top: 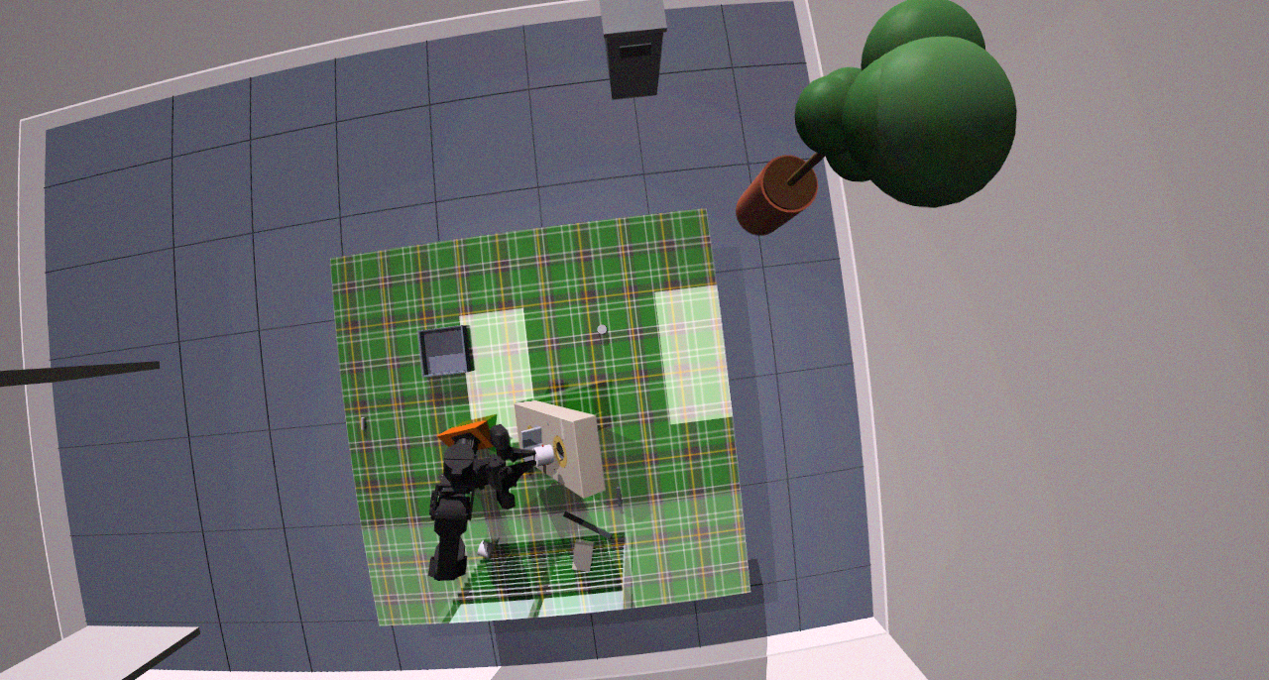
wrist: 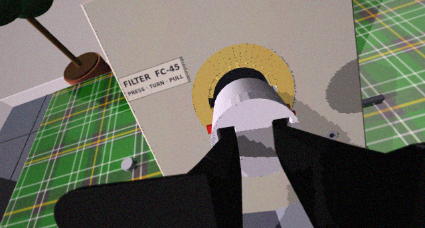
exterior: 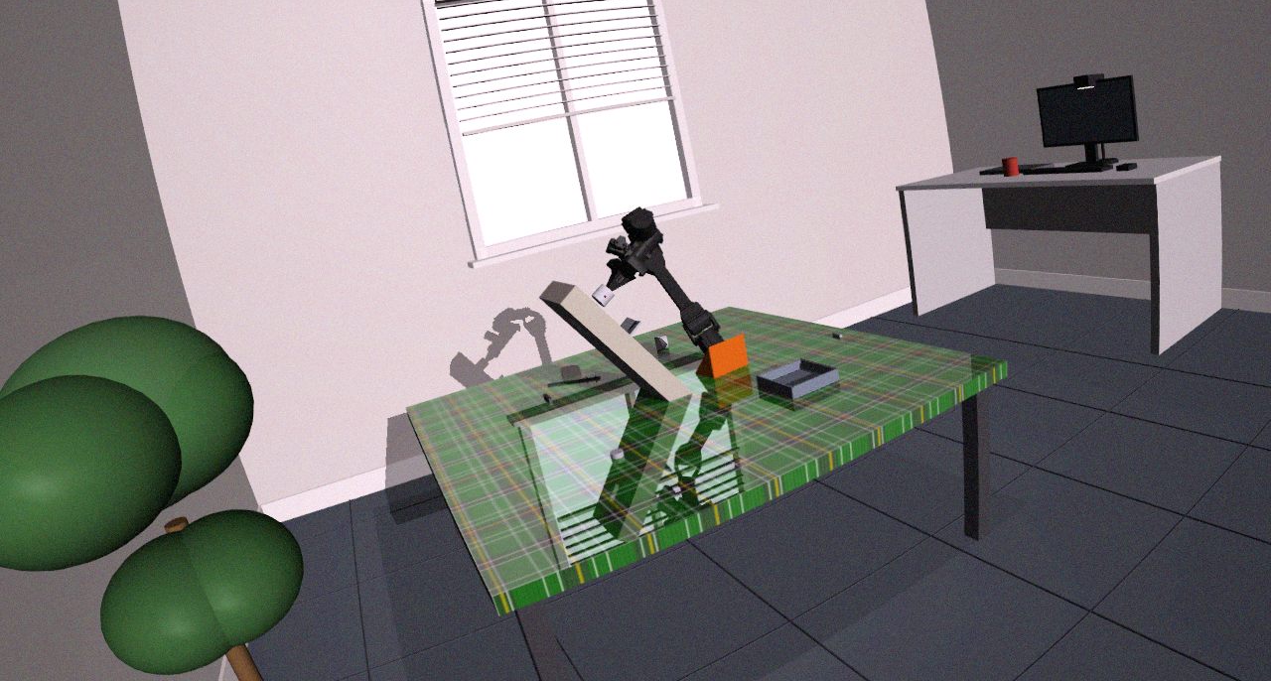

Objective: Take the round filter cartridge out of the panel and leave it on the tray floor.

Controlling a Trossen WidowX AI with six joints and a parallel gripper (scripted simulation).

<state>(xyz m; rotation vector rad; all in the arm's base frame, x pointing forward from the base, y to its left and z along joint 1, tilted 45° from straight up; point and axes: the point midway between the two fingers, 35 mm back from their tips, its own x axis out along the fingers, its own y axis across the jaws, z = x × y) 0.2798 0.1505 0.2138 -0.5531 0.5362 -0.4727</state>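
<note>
My gripper tip is now 10 mm short of the round filter cartridge and 10 mm above it. Also, from my gripper tip: grey tray 300 mm behind, 340 mm to the left, 300 mm below.
</note>
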